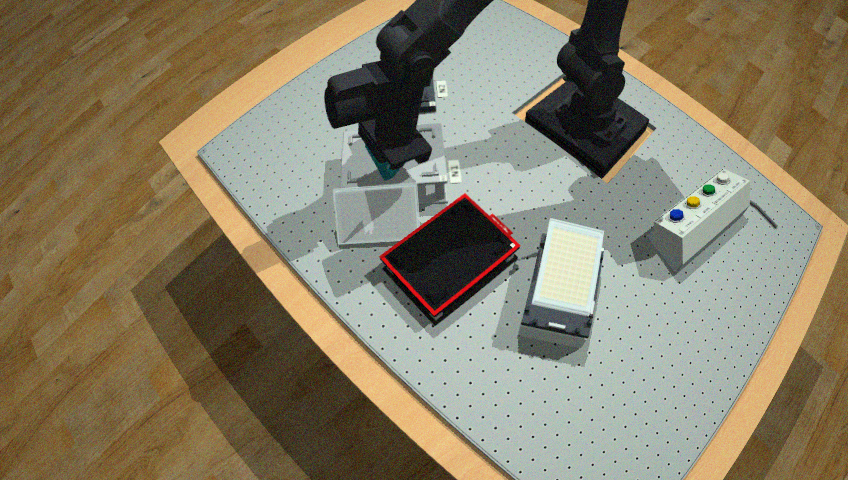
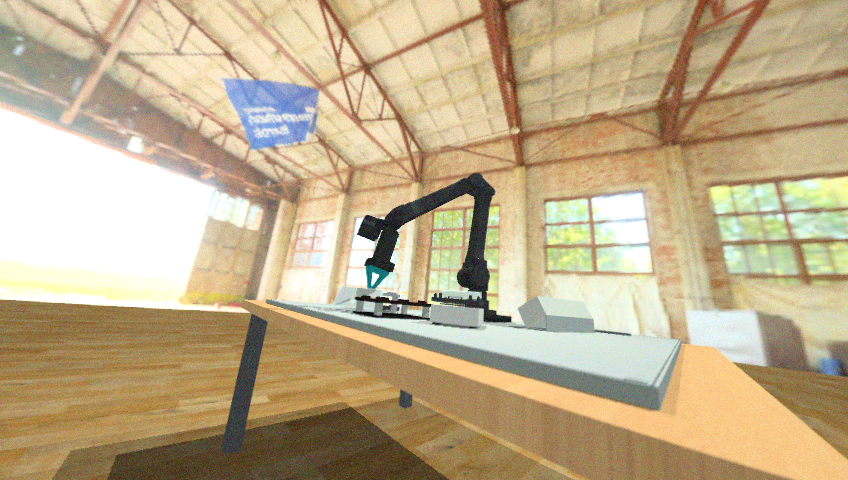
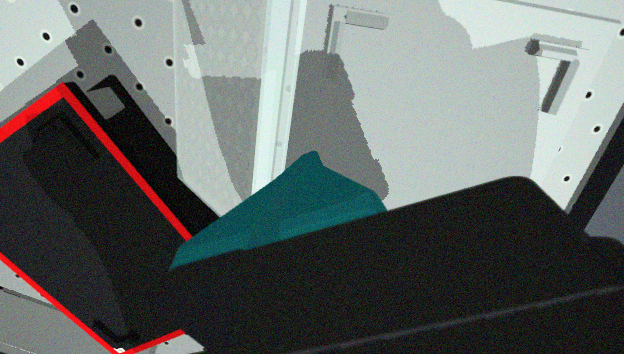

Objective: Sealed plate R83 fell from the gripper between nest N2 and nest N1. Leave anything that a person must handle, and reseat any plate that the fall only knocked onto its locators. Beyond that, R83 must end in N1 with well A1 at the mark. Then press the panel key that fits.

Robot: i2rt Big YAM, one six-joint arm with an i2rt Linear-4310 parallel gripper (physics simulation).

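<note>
A clear sealed well plate lies on the perforated board, along the front edge of a light grey nest. My gripper has teal fingers, shut and empty, and hovers over that nest just behind the clear plate. A black plate with a red rim sits askew on a dark nest to the right of the clear plate. A cream well plate rests on another dark nest further right. Small white label tags lie by the nests.
The arm's black base stands at the back right.
</note>
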